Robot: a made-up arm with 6 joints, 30 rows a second.
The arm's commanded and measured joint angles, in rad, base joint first. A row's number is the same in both.
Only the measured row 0 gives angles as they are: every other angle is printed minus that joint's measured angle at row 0.
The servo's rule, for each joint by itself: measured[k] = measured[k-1] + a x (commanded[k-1-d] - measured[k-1]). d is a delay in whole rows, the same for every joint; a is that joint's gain. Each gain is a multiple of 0.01, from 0.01 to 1. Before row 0 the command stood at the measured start. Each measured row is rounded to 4 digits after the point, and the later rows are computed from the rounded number. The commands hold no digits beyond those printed.
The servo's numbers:
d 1
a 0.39 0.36 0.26 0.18 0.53 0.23
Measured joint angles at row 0:
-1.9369, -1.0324, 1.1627, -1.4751, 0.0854, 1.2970
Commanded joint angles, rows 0 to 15:
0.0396, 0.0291, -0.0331, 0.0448, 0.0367, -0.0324
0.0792, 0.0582, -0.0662, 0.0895, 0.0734, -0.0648
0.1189, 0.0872, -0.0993, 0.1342, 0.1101, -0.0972
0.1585, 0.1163, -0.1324, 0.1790, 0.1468, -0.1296
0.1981, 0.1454, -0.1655, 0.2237, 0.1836, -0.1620
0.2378, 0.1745, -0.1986, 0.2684, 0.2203, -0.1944
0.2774, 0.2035, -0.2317, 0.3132, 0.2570, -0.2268
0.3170, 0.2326, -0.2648, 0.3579, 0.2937, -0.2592
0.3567, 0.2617, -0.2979, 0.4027, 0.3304, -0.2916
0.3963, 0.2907, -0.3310, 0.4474, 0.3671, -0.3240
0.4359, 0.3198, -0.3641, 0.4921, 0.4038, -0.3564
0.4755, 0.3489, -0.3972, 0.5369, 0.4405, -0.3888
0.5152, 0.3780, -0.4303, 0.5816, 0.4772, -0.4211
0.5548, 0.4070, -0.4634, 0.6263, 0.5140, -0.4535
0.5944, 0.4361, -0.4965, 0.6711, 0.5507, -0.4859
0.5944, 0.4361, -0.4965, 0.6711, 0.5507, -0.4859
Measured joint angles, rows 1 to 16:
0.0000, 0.0000, 0.0000, 0.0000, 0.0000, 0.0000
0.0154, 0.0105, -0.0086, 0.0081, 0.0195, -0.0075
0.0403, 0.0277, -0.0236, 0.0228, 0.0481, -0.0207
0.0710, 0.0491, -0.0433, 0.0429, 0.0810, -0.0383
0.1051, 0.0733, -0.0665, 0.0674, 0.1159, -0.0593
0.1414, 0.0993, -0.0922, 0.0955, 0.1518, -0.0829
0.1790, 0.1264, -0.1199, 0.1266, 0.1881, -0.1085
0.2174, 0.1542, -0.1490, 0.1602, 0.2246, -0.1357
0.2562, 0.1824, -0.1791, 0.1958, 0.2612, -0.1641
0.2954, 0.2109, -0.2100, 0.2330, 0.2979, -0.1934
0.3348, 0.2396, -0.2415, 0.2716, 0.3346, -0.2234
0.3742, 0.2685, -0.2734, 0.3113, 0.3713, -0.2540
0.4137, 0.2974, -0.3056, 0.3519, 0.4080, -0.2850
0.4533, 0.3264, -0.3380, 0.3932, 0.4447, -0.3163
0.4929, 0.3554, -0.3706, 0.4352, 0.4814, -0.3479
0.5325, 0.3845, -0.4033, 0.4777, 0.5181, -0.3796

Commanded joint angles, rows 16 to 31:
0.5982, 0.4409, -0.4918, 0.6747, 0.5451, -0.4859
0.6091, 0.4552, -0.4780, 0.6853, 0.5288, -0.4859
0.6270, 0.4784, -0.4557, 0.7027, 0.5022, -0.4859
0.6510, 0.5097, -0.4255, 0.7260, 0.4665, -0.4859
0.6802, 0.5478, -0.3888, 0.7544, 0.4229, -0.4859
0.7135, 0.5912, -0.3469, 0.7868, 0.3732, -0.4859
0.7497, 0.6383, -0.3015, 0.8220, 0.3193, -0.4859
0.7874, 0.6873, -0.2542, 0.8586, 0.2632, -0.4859
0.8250, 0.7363, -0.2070, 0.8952, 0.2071, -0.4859
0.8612, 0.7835, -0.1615, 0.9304, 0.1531, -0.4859
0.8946, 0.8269, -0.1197, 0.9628, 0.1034, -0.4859
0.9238, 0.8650, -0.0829, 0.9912, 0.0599, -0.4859
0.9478, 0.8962, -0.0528, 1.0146, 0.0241, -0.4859
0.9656, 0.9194, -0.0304, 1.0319, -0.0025, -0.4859
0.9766, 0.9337, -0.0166, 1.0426, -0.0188, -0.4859
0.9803, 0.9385, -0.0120, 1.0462, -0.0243, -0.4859
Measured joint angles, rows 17 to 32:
0.5566, 0.4031, -0.4275, 0.5125, 0.5354, -0.4040
0.5728, 0.4167, -0.4442, 0.5417, 0.5405, -0.4228
0.5870, 0.4306, -0.4530, 0.5675, 0.5343, -0.4373
0.6026, 0.4478, -0.4537, 0.5918, 0.5173, -0.4485
0.6215, 0.4701, -0.4464, 0.6160, 0.4904, -0.4571
0.6444, 0.4981, -0.4314, 0.6409, 0.4546, -0.4637
0.6713, 0.5316, -0.4094, 0.6672, 0.4115, -0.4688
0.7019, 0.5700, -0.3813, 0.6951, 0.3626, -0.4727
0.7352, 0.6122, -0.3483, 0.7245, 0.3099, -0.4757
0.7702, 0.6569, -0.3116, 0.7552, 0.2554, -0.4780
0.8057, 0.7025, -0.2726, 0.7867, 0.2012, -0.4798
0.8404, 0.7473, -0.2328, 0.8184, 0.1494, -0.4812
0.8729, 0.7897, -0.1938, 0.8495, 0.1020, -0.4823
0.9021, 0.8280, -0.1571, 0.8792, 0.0607, -0.4831
0.9269, 0.8609, -0.1242, 0.9067, 0.0272, -0.4837
0.9463, 0.8871, -0.0962, 0.9312, 0.0028, -0.4842

